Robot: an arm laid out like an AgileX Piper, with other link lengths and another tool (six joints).
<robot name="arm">
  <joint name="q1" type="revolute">
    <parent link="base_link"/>
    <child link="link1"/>
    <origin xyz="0 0 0.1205" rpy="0 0 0"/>
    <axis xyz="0 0 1"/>
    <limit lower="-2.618" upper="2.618"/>
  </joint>
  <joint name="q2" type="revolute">
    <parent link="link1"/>
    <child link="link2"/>
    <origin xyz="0 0 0" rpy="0 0 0"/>
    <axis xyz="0 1 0"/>
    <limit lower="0" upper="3.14"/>
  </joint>
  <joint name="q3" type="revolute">
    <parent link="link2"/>
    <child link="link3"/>
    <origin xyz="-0.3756 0 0.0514" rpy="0 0 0"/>
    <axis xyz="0 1 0"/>
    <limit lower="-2.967" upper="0"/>
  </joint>
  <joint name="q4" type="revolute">
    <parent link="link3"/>
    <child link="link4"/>
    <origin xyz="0.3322 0 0.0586" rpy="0 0 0"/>
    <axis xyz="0.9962 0 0.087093"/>
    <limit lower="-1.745" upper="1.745"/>
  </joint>
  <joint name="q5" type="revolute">
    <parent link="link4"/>
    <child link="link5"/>
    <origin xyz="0 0 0" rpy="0 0 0"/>
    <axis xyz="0 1 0"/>
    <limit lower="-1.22" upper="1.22"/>
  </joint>
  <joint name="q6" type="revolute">
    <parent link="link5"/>
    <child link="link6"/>
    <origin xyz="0.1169 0 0.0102" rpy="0 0 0"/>
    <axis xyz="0.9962 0 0.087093"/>
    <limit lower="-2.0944" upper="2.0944"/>
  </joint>
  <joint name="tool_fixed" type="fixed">
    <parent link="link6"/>
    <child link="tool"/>
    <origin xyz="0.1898 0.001 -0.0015" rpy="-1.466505 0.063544 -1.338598"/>
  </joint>
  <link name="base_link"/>
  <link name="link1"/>
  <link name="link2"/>
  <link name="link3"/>
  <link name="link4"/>
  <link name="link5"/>
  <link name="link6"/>
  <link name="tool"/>
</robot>
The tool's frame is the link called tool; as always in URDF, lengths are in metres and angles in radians.
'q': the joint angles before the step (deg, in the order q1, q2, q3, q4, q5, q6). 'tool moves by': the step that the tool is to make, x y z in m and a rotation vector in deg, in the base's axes. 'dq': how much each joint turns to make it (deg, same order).
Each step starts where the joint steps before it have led.
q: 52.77, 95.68, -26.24, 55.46, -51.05, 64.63
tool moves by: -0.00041, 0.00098, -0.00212, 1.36, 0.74, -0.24
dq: -0.23, 0.01, 0.00, -0.40, 0.68, 1.62
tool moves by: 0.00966, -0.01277, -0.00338, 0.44, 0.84, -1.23
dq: -2.80, 0.00, -0.06, -1.60, 1.38, 0.90
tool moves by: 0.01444, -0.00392, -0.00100, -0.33, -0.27, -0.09
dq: -2.64, 1.14, -1.09, -2.86, 0.58, 0.57
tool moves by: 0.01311, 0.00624, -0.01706, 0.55, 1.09, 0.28
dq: -1.83, 3.67, -1.77, -3.62, 0.45, 3.27
